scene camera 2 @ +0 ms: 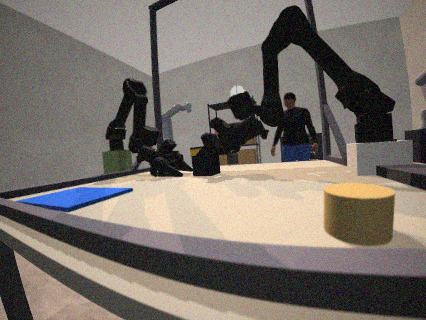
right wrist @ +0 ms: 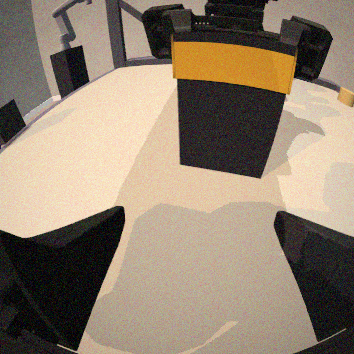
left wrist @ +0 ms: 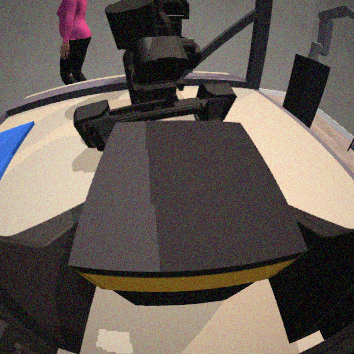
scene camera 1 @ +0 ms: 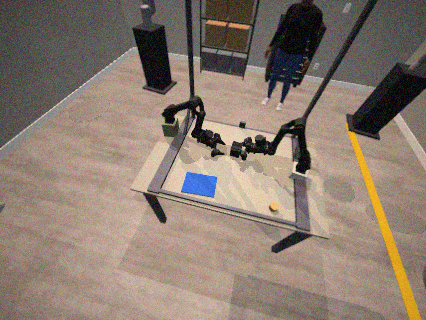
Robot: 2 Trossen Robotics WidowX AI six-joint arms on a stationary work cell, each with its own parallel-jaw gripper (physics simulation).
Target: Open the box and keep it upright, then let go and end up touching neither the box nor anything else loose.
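Places are measured from the left arm's base along level axes (x right, y ahead, z up), in millimetres.
Pixels of known places: left gripper, between the fingertips: [scene camera 2: 203,155] [right wrist: 231,76] [left wrist: 180,198] [scene camera 1: 235,147]; right gripper, between the fingertips: [scene camera 2: 188,172] [right wrist: 203,217] [scene camera 1: 225,149]; left arm's base, origin of its link: [scene camera 2: 374,142] [scene camera 1: 300,169]; right arm's base, origin of its link: [scene camera 1: 169,120].
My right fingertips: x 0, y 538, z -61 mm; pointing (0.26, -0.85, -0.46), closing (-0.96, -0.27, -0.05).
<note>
Ahead of a thing's pixels: the offset from my right fingertips to its middle. Level surfaces: height alone.
The box {dx -2, dy -82, dz +40 mm} [scene camera 1: 237,150] [scene camera 2: 206,164] [left wrist: 190,200] [right wrist: 227,125] is dark with a yellow band under its dark top. It stands upright on the table, and its top looks closed. My left gripper [left wrist: 180,198] [right wrist: 231,76] is shut on the box, one finger on each side. My right gripper [scene camera 1: 220,148] [scene camera 2: 185,171] [right wrist: 203,217] is open and empty, low over the table, to the left of the box in scene camera 1. Its fingers are apart from the box in the right wrist view. The box's far side is hidden there.
A flat blue square [scene camera 1: 199,184] [scene camera 2: 75,198] [left wrist: 12,145] lies on the table {dz -7 mm} [scene camera 1: 235,192]. A yellow cylinder {dx -315, dy -426, dz +11 mm} [scene camera 1: 274,206] [scene camera 2: 359,214] [right wrist: 346,96] stands near the table's front right in scene camera 1. Dark frame posts [scene camera 1: 190,60] rise from the table's back edge.
</note>
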